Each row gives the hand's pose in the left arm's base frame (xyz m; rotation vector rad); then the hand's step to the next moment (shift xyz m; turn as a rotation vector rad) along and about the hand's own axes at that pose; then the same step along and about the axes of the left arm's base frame.
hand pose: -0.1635 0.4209 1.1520 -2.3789 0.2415 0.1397
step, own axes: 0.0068 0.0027 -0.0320 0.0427 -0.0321 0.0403
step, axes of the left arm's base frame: 0.0071 -0.0248 0.0204 0.0473 0.0449 -0.0152
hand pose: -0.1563 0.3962 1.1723 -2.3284 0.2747 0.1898
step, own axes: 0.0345 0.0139 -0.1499 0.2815 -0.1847 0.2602
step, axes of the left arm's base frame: 0.0378 -0.1220 0.0868 0.3050 0.2735 -0.1152
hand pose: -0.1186 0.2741 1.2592 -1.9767 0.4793 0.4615
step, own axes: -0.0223 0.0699 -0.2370 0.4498 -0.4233 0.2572
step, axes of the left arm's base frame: -0.0283 -0.2394 0.0585 0.5715 0.3472 -0.0216
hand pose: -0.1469 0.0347 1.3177 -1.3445 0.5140 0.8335
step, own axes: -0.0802 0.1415 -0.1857 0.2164 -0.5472 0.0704
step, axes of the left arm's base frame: -0.1340 -0.1973 -0.0636 0.5473 0.1110 0.1983
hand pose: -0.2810 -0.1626 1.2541 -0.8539 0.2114 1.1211
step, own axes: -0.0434 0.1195 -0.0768 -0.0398 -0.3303 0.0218
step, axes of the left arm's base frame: -0.1020 -0.0641 -0.0869 0.2586 -0.0670 0.1995
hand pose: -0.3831 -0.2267 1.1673 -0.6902 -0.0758 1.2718
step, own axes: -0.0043 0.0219 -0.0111 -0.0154 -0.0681 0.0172
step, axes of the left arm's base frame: -0.0153 -0.0059 -0.0187 0.0457 -0.0148 0.0535
